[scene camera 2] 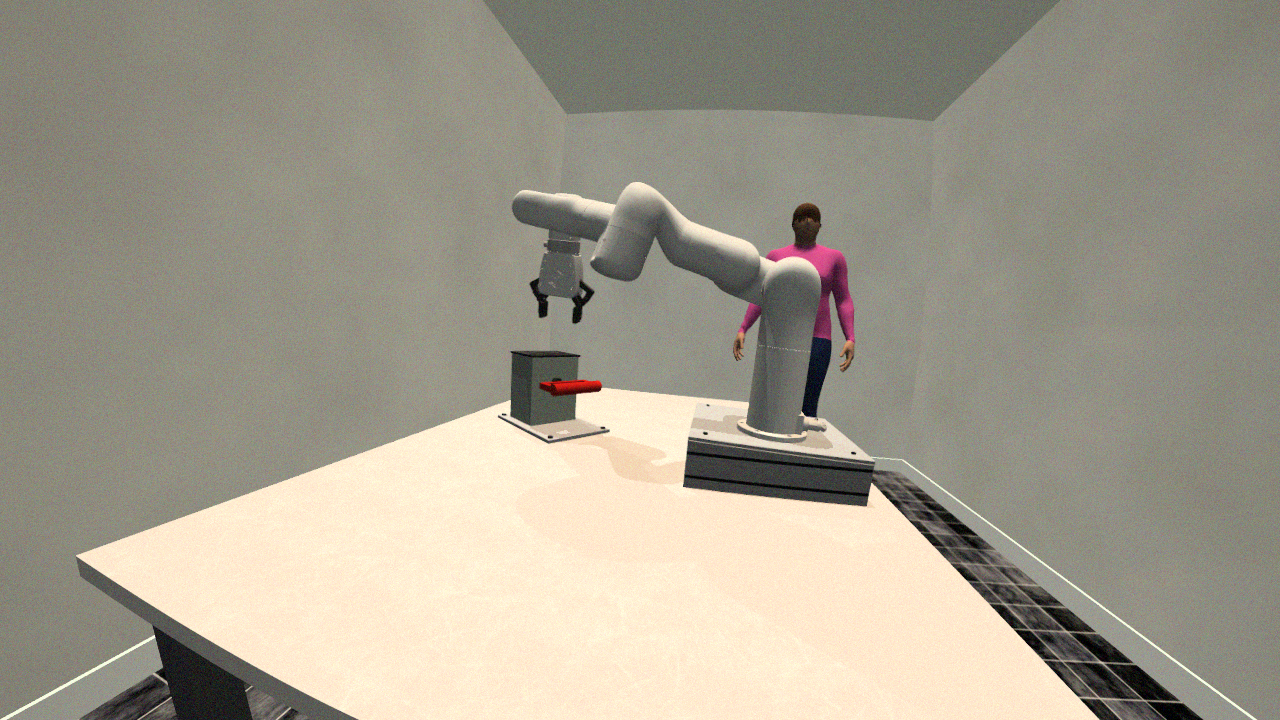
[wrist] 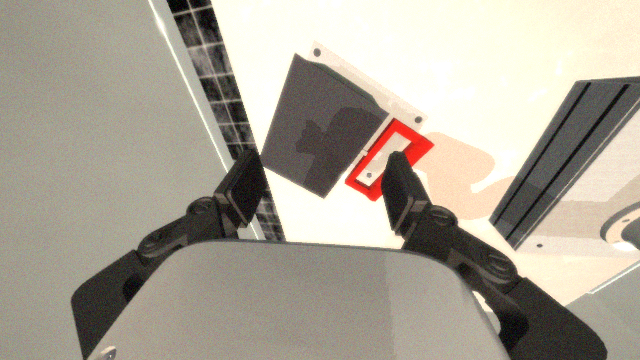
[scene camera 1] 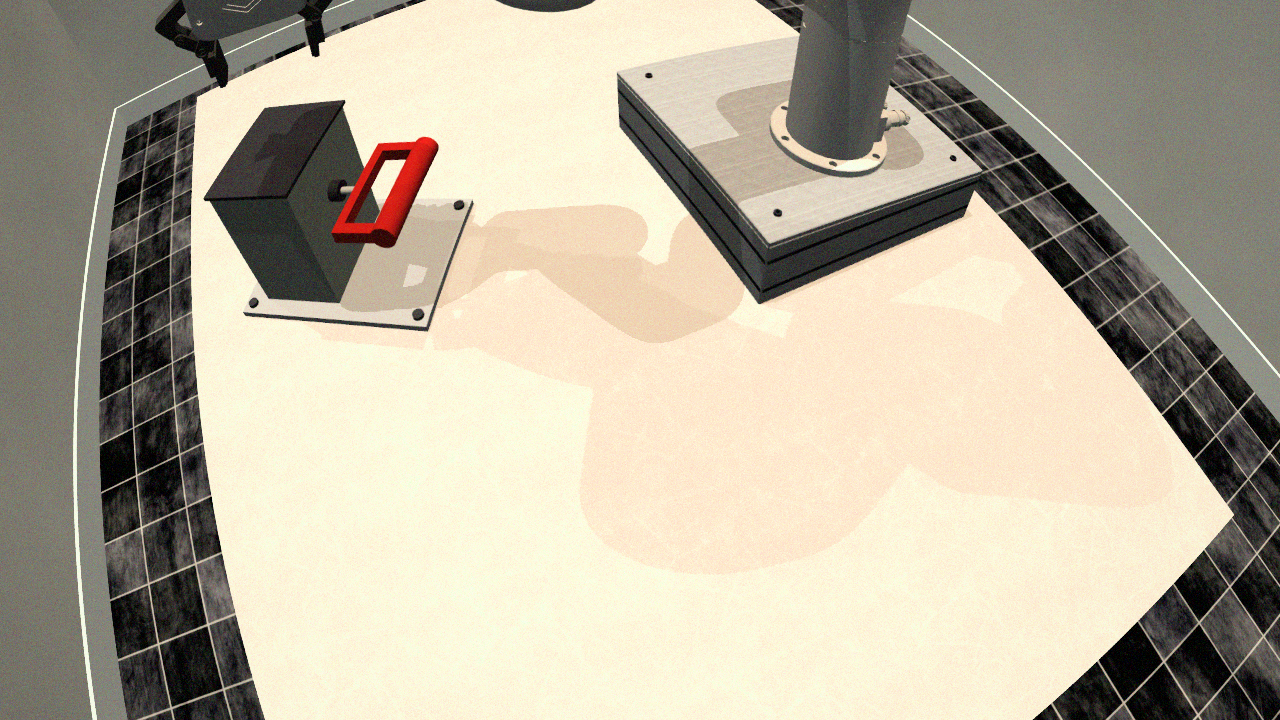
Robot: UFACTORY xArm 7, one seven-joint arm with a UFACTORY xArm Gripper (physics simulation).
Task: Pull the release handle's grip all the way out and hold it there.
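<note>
The release handle is a red rectangular loop with a thick round grip bar on its outer side. A short light rod joins it to the side of a dark grey box. A small length of rod shows between box and loop. The box stands on a pale bolted plate. My gripper is open and empty, pointing down above the box, apart from the handle. In the wrist view the right finger hides part of the grip bar.
The arm's wide metal base block stands on the table, to the right of the handle in both scene views. A person in a pink top stands behind the arm. The table's edge runs close behind the box.
</note>
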